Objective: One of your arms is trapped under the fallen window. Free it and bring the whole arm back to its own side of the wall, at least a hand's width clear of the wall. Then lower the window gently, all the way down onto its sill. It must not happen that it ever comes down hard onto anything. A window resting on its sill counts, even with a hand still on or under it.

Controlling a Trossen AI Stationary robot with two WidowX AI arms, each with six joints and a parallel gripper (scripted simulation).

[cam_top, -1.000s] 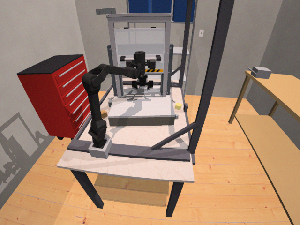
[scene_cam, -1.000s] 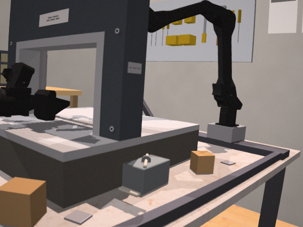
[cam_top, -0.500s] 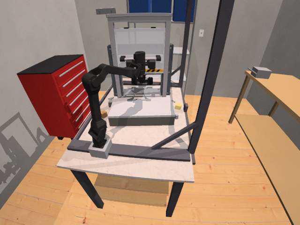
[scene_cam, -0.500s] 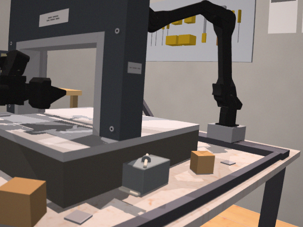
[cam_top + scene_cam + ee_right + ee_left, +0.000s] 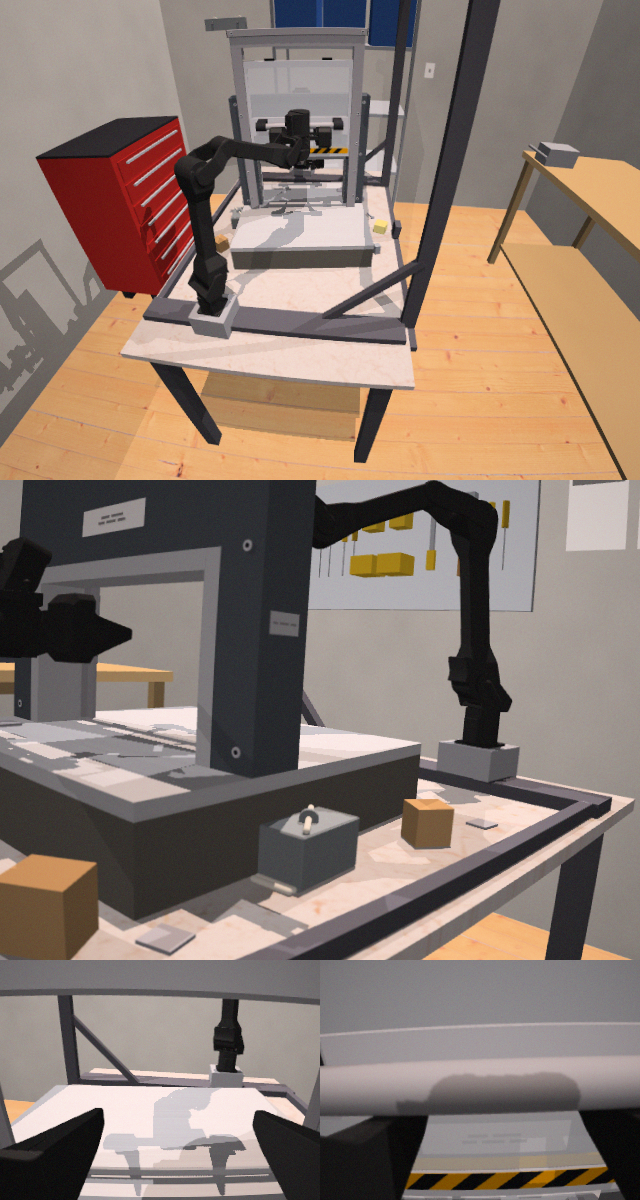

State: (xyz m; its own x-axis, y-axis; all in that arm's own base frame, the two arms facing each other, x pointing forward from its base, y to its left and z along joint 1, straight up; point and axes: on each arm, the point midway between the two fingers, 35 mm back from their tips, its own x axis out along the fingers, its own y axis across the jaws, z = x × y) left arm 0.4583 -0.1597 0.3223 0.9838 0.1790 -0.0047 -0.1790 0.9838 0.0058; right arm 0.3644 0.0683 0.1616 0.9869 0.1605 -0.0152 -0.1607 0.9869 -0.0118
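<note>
The window sash is 6 cm above my left hand, 4 cm to the right of it and 1 cm ahead of it. The rest, counted from my left hand: brown cube (37 cm below, 28 cm ahead, 15 cm to the left); yellow cube (37 cm below, 29 cm behind, 8 cm to the right).
</note>
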